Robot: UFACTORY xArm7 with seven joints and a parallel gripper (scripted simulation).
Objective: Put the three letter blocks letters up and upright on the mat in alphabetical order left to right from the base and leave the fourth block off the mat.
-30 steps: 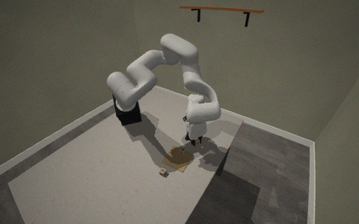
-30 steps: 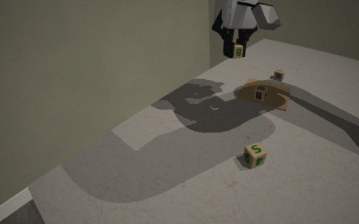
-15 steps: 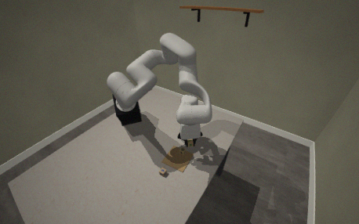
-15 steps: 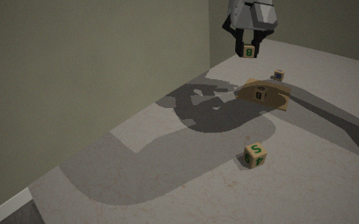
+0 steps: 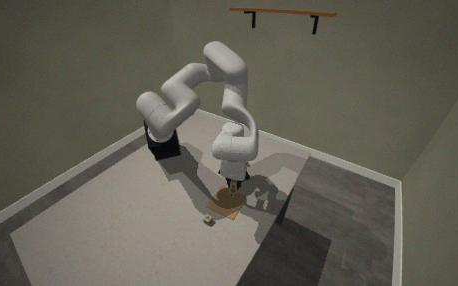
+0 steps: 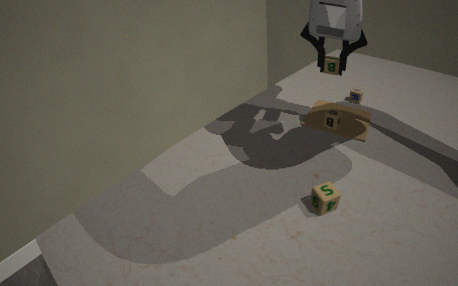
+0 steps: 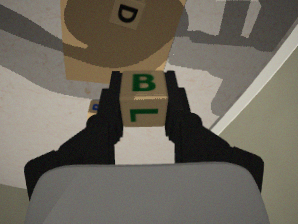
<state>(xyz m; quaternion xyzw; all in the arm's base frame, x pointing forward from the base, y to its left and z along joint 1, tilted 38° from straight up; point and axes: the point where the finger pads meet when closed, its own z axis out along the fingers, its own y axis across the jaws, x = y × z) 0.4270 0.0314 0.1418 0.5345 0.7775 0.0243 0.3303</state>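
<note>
The tan mat is 30 mm behind my hand, 20 mm to the right of it and 130 mm below it. Also, from my hand: wooden block: 80 mm behind, 240 mm to the left, 110 mm below.
</note>
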